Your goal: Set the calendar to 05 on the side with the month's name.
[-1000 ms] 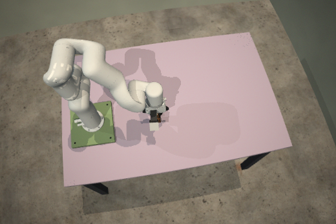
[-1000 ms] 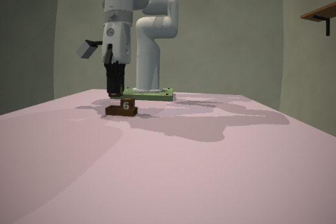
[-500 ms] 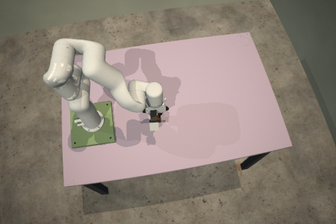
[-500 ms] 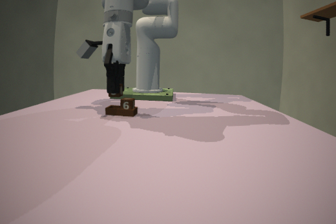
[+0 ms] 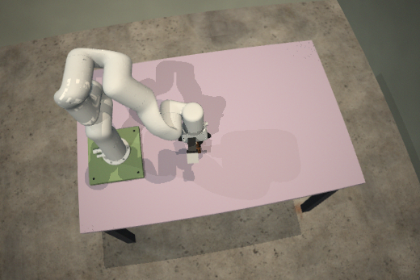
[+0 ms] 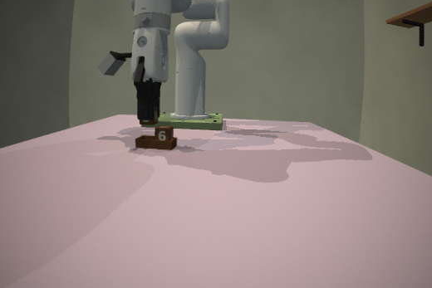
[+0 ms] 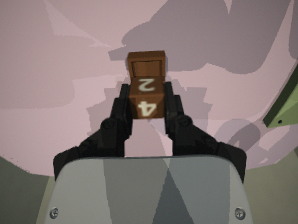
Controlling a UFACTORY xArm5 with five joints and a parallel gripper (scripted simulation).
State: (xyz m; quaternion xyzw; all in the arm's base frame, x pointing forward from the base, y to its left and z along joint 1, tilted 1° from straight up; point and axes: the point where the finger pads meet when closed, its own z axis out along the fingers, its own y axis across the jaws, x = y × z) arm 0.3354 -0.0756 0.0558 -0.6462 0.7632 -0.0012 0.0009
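Now: hand 20 mm above the cube. The rest, counted from my hand: brown calendar tray 20 mm to the left, 70 mm below.
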